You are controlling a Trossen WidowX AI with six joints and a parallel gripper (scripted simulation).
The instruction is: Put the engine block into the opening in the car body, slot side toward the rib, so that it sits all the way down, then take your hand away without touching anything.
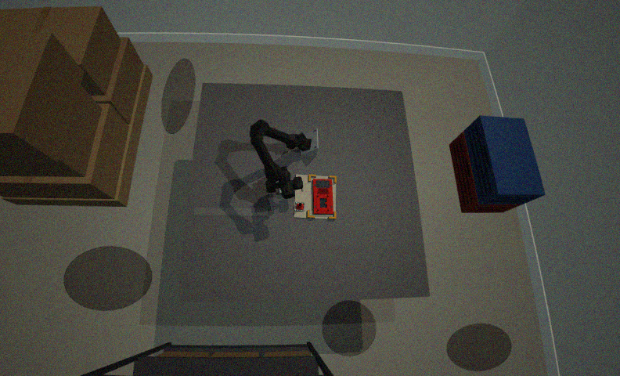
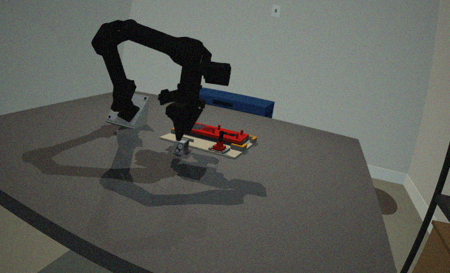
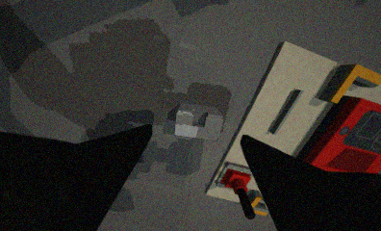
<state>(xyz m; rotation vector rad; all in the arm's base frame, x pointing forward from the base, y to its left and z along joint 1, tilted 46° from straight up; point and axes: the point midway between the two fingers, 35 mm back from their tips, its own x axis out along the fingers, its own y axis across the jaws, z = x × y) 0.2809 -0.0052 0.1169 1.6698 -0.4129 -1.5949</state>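
Right now the grey engine block is 1 cm behind my gripper tip and 2 cm below it. From my gripper tip the other things lie so: dark post: 7 cm ahead, 10 cm to the left, 1 cm below.
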